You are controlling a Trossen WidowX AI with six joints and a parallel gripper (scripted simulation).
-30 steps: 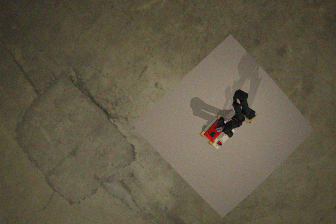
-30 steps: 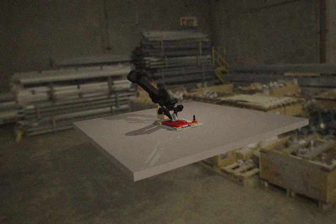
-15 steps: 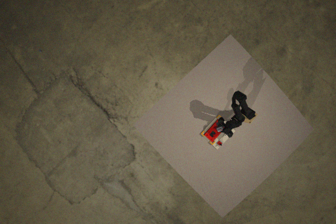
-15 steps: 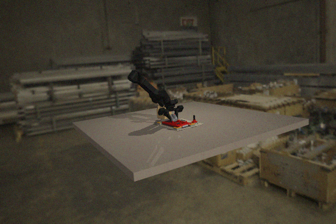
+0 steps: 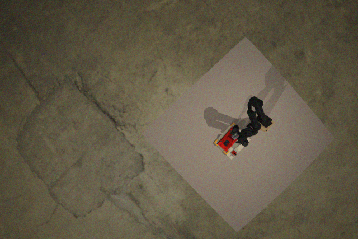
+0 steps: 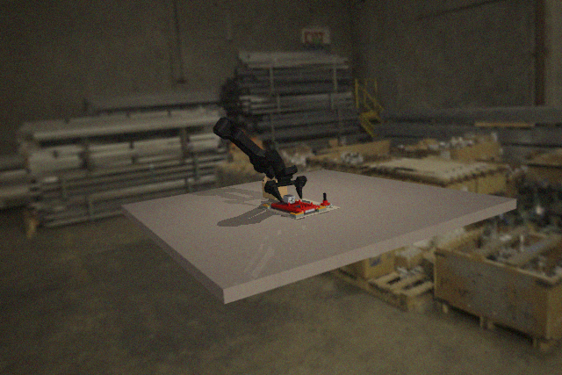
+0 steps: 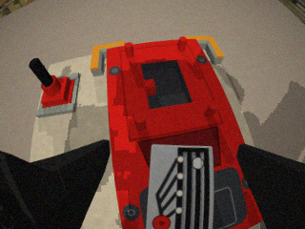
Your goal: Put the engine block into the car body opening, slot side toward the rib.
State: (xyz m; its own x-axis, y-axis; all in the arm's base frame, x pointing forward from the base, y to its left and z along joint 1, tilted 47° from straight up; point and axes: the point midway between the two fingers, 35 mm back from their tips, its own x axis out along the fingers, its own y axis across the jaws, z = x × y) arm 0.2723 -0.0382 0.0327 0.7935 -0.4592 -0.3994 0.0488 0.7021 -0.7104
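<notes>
Now: gripper tip 3 cm past the grey engine block. From my gripper tip the other things lie so: cream base plate: 3 cm below, 2 cm to the left, 2 cm ahead.
</notes>
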